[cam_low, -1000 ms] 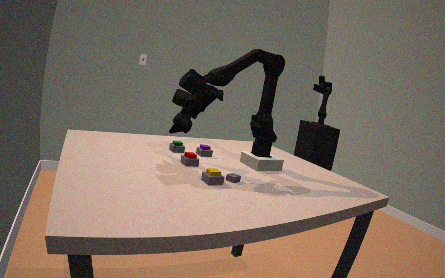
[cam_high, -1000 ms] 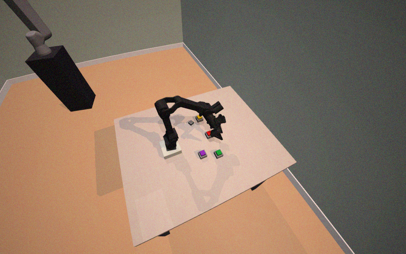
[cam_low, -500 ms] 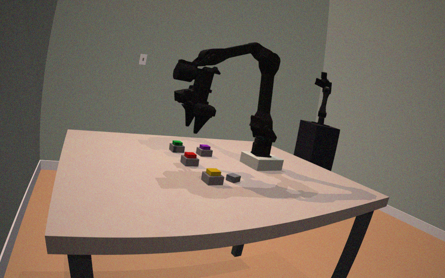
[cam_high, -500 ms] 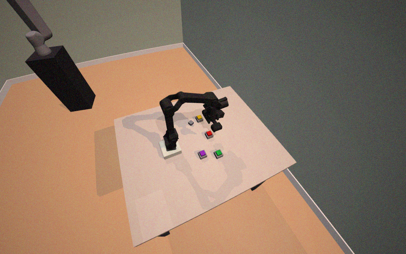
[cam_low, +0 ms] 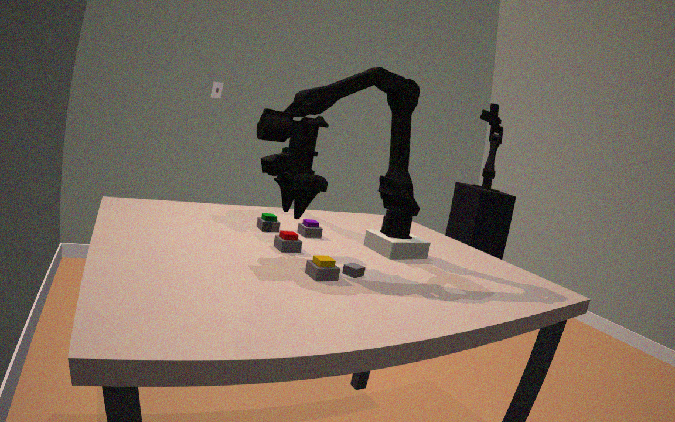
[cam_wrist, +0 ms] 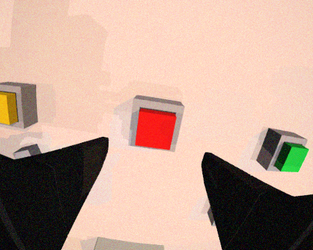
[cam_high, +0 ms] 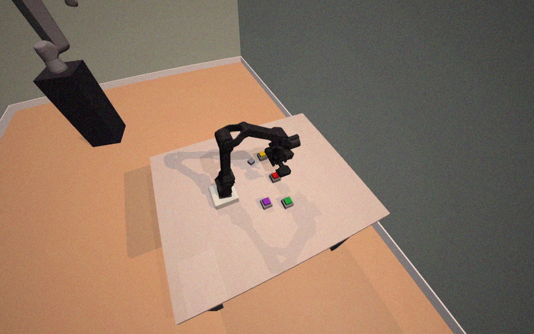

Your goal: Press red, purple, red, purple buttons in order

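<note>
Now: gripper tip 50 mm above the red button. Also, from my gripper tip: green button (170 mm to the right, 50 mm below, 20 mm ahead); then yellow button (170 mm to the left, 50 mm below, 40 mm behind); then purple button (150 mm to the right, 90 mm behind, 50 mm below).
</note>
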